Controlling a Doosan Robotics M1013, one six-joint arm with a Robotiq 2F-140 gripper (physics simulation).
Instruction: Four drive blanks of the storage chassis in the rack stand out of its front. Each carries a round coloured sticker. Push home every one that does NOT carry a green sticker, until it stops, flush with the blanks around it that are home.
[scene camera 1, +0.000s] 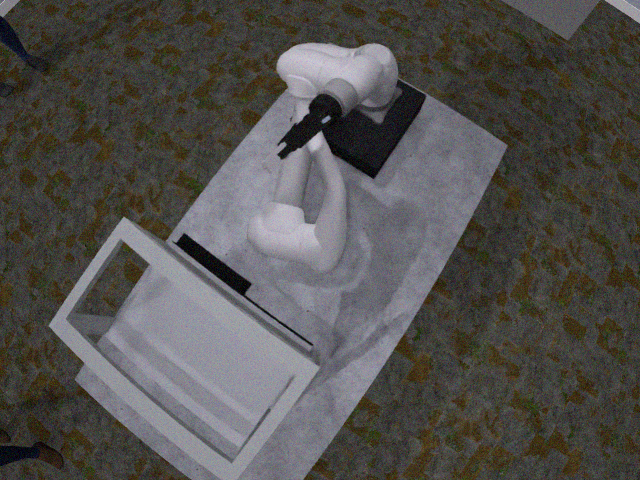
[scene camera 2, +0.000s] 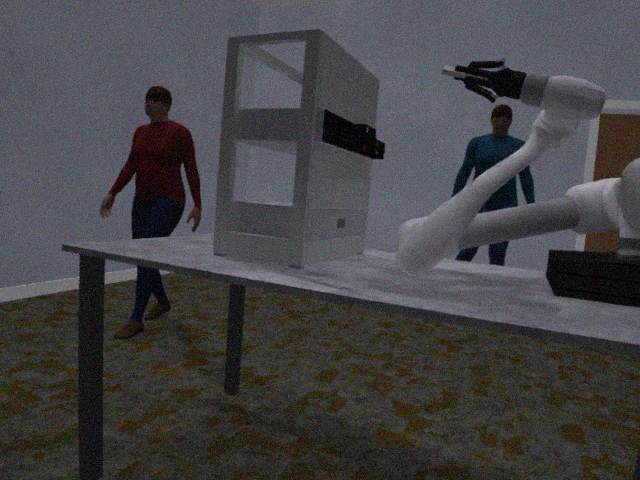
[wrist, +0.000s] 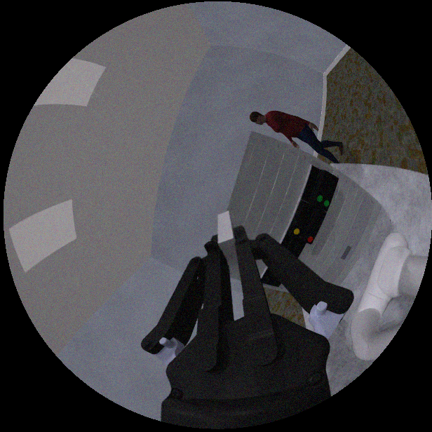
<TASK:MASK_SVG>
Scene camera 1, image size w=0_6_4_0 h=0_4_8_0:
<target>gripper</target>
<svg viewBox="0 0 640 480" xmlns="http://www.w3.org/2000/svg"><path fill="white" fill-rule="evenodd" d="M334 97L328 94L320 94L309 104L309 114L305 115L302 121L292 126L277 144L278 147L261 163L269 174L273 174L293 153L292 151L302 148L324 127L332 126L341 117L342 108Z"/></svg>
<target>grey rack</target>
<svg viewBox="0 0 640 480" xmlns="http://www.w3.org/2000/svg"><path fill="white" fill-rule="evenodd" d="M123 217L78 280L49 324L49 327L103 382L175 445L221 480L237 480L320 369L320 351L311 342L244 294L252 284L187 234L183 233L177 243L170 241L168 244L141 226ZM86 334L105 335L163 389L236 446L240 447L247 438L234 459L207 441L155 399ZM152 265L117 317L76 313L124 242Z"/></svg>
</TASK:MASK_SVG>
